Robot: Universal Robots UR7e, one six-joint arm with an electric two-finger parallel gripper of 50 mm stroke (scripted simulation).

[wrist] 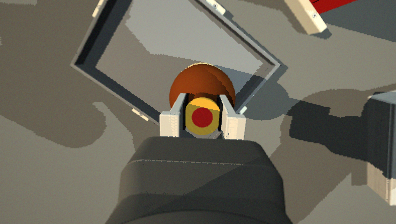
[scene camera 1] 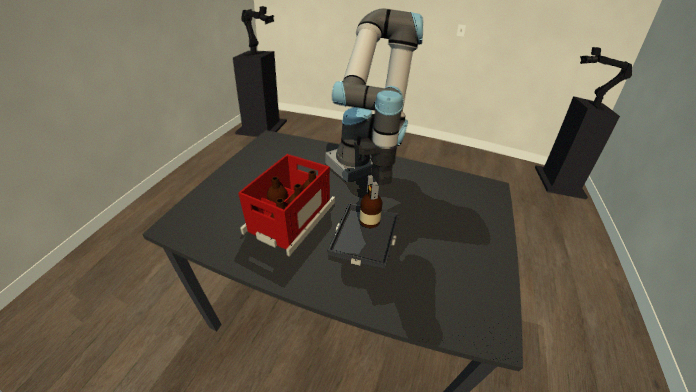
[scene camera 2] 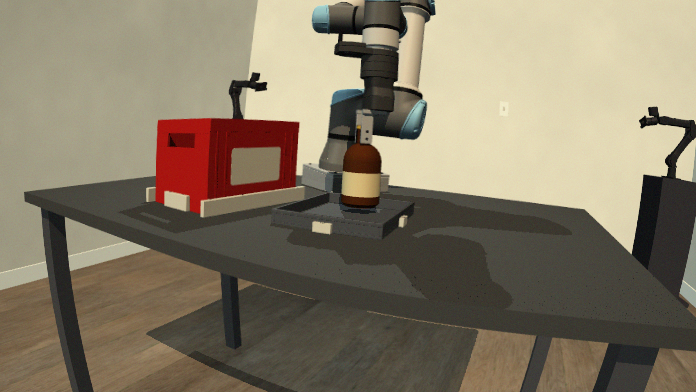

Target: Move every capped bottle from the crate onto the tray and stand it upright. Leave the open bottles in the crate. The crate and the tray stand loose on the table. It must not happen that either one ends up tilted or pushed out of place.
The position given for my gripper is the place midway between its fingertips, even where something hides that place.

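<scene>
I can see my gripper (scene camera 2: pixel 363 143), and the same gripper appears in the wrist view (wrist: pixel 202 105). There is a dark grey tray (scene camera 2: pixel 376 223) as well, and I find that tray again in the wrist view (wrist: pixel 136 58).
</scene>
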